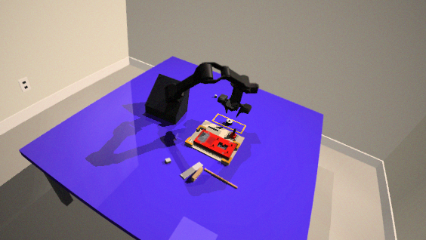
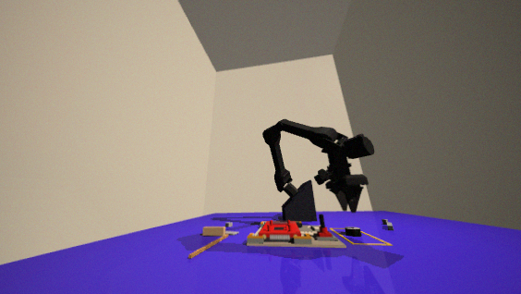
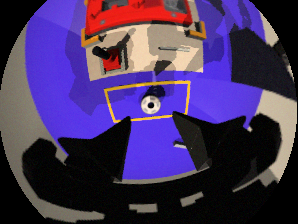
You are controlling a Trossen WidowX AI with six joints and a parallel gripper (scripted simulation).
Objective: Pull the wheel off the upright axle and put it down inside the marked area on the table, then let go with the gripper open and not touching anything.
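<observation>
Right now the grey wheel is 5 cm below my gripper tip. The rest, counted from my gripper tip: upright axle: 10 cm to the right, 6 cm ahead, 3 cm below; thin wooden stick: 39 cm to the right, 10 cm ahead, 6 cm below; wooden block: 43 cm to the right, 5 cm below.
</observation>
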